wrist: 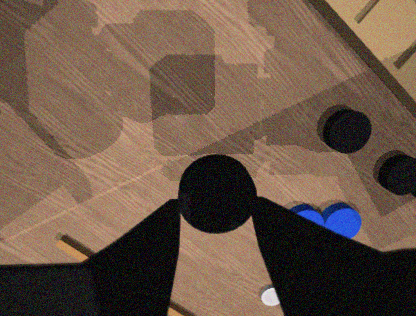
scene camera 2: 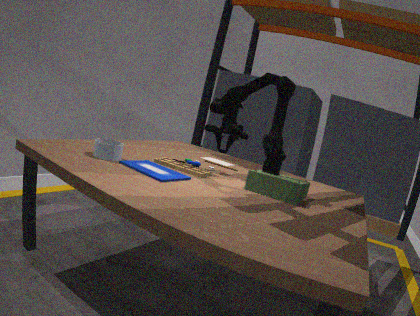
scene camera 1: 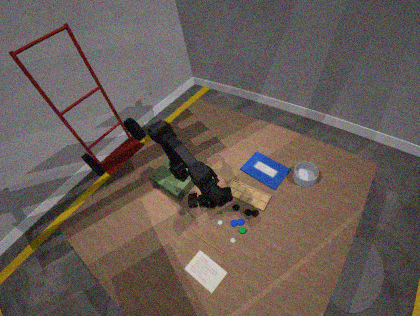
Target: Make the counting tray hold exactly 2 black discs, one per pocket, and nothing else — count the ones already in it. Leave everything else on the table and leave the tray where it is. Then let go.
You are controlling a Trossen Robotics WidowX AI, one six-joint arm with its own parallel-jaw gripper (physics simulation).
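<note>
The tan counting tray [scene camera 1: 259,201] [scene camera 2: 205,173] [wrist: 385,47] lies flat on the table, partly behind my arm in scene camera 1; no disc shows in its visible pockets there. My gripper [scene camera 2: 223,149] [wrist: 216,207] is shut on a black disc [wrist: 217,187] and holds it above the table, off to the arm's side of the tray. Its fingertips are hard to make out in scene camera 1. Beside the tray lie a black disc [scene camera 1: 236,207] [wrist: 347,131], a second black disc [scene camera 1: 247,212] [wrist: 398,174] and a third black disc [scene camera 1: 255,213].
Near the black discs lie two blue discs [scene camera 1: 234,223] [wrist: 343,221], a green disc [scene camera 1: 242,230] and small white pieces [scene camera 1: 232,240] [wrist: 270,296]. A thin stick, a paper [scene camera 1: 206,271], a blue folder [scene camera 1: 279,179] [scene camera 2: 175,176], a round bowl [scene camera 1: 306,175] [scene camera 2: 108,151] and a green block [scene camera 2: 277,187] also rest there.
</note>
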